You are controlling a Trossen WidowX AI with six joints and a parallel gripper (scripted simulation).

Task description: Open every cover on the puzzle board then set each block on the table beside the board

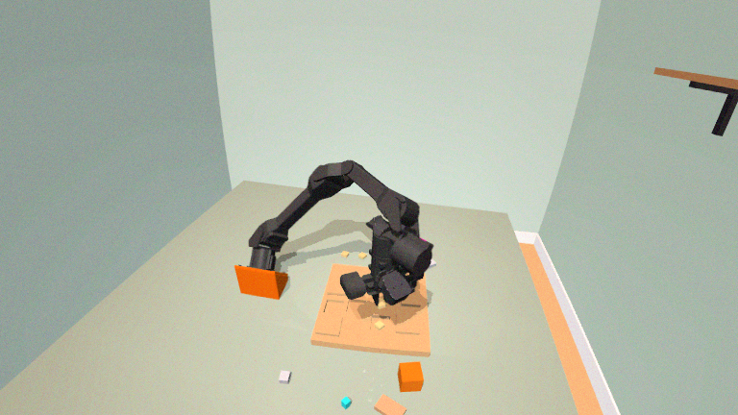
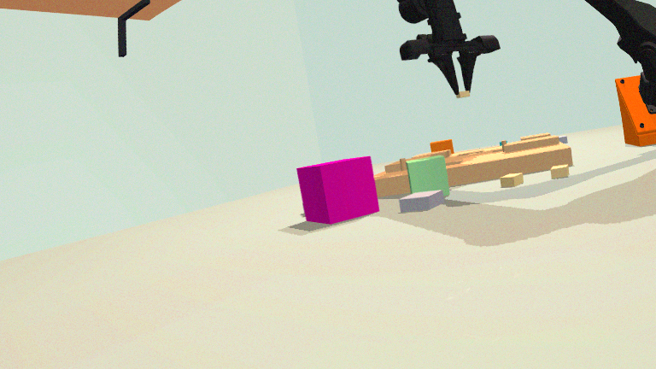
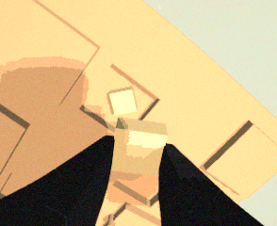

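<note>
Now: the tan puzzle board 20 mm behind my gripper tip, 70 mm to the left of it and 100 mm below it. Round my gripper tip: tan piece: 50 mm ahead, 190 mm to the right, 120 mm below; cyan block: 50 mm behind, 200 mm to the right, 110 mm below; orange cube: 90 mm ahead, 120 mm to the right, 100 mm below.
</note>
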